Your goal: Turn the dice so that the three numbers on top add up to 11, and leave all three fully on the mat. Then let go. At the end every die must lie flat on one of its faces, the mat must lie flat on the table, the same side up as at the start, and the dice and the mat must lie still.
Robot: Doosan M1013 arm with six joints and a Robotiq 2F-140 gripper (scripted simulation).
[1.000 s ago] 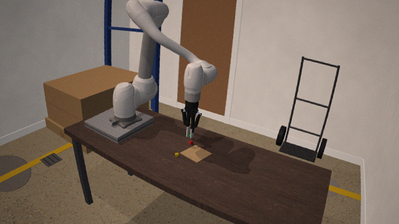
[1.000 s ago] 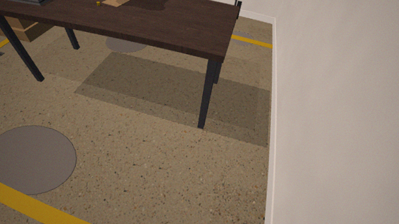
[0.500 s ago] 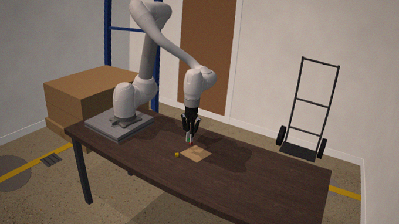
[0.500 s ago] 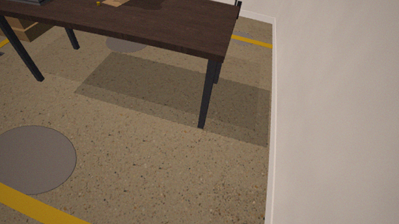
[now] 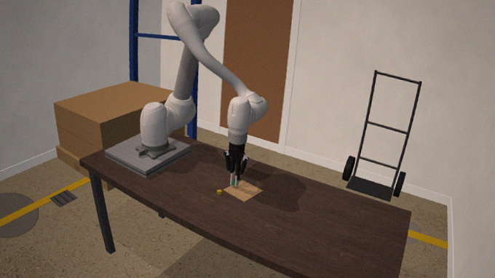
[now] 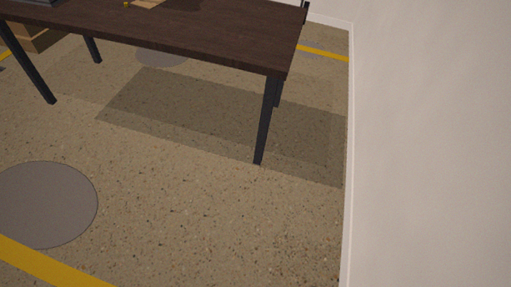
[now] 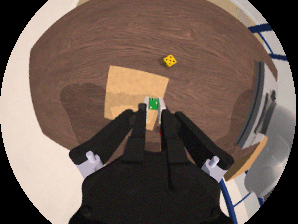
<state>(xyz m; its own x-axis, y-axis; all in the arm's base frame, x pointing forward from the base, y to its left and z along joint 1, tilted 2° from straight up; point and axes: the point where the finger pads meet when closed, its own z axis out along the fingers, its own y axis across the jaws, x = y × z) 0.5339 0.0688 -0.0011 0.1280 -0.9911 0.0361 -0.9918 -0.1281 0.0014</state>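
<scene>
The tan mat lies 50 mm below my hand, 50 mm ahead of it and 10 mm to the left of it. Round my hand: green die (20 mm below); then red die (80 mm to the left, 40 mm below, 40 mm behind); then yellow die (100 mm to the right, 40 mm below, 20 mm behind).
</scene>
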